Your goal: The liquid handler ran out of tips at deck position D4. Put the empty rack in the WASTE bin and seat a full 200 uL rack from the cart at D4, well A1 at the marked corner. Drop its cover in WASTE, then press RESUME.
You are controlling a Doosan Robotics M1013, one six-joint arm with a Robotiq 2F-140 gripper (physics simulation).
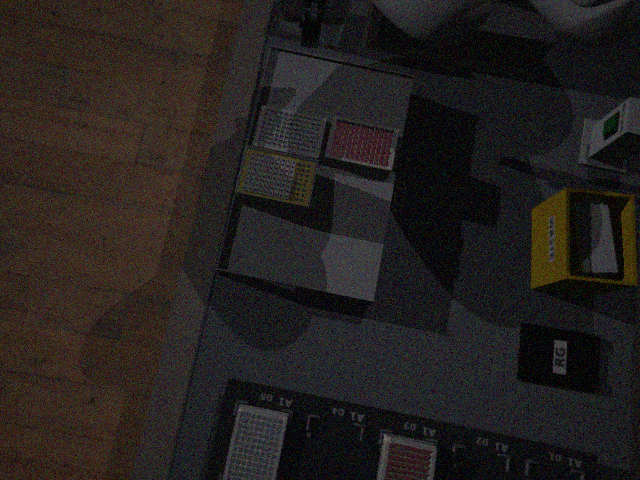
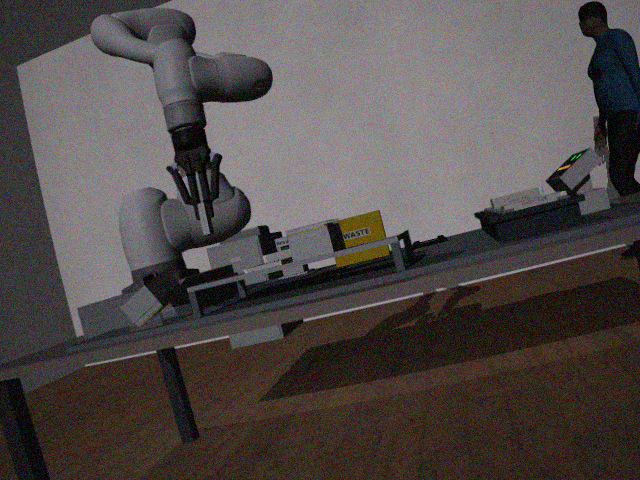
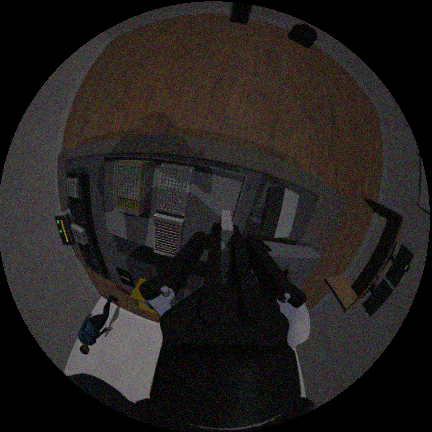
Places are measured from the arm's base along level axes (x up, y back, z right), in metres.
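Where they show: gripper, fingertip midpoint: [image 1: 309, 43] [image 2: 209, 234] [image 3: 223, 217].
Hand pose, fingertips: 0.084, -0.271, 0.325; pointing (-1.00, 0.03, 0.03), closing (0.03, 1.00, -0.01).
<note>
Each offset is from my fingertips to the top centre of the thing, as dx, dy, dz. "pt": to the spot under its first point.
My gripper [image 2: 206, 219] [image 3: 223, 217] is shut and holds nothing. It hangs above the far end of the cart @[-0.100, -0.188, -0.037] [image 1: 289, 258] [image 2: 397, 242]. On the cart lie a yellow-framed tip rack @[-0.036, -0.234, +0.037] [image 1: 276, 177] [image 3: 128, 187], a white rack @[-0.092, -0.126, +0.023] [image 1: 289, 132] [image 3: 173, 189] and a red rack @[-0.075, -0.143, -0.111] [image 1: 360, 144] [image 3: 167, 233]. A light box @[-0.048, +0.168, -0.007] [image 2: 140, 306] lies tilted on the table at the cart's end. Deck slot D4 @[pt -0.105, -0.633, -0.053] [image 1: 310, 419] is a bare outline between a white rack at D5 @[-0.096, -0.684, +0.034] [image 1: 255, 444] and a red rack at D3 @[pt -0.095, -0.683, -0.218] [image 1: 408, 459]. The yellow WASTE bin @[-0.031, -0.295, -0.521] [image 1: 548, 237] [image 2: 361, 234] holds a white rack @[-0.050, -0.291, -0.522] [image 1: 604, 237].
A black block marked RG @[-0.152, -0.497, -0.507] [image 1: 560, 356] sits between the bin and the deck. The control box with a green light [image 1: 612, 129] [image 2: 570, 168] stands beyond the deck [image 2: 527, 219]. A person [image 2: 612, 92] stands behind the table's far end. The table edge runs along the wooden floor.
</note>
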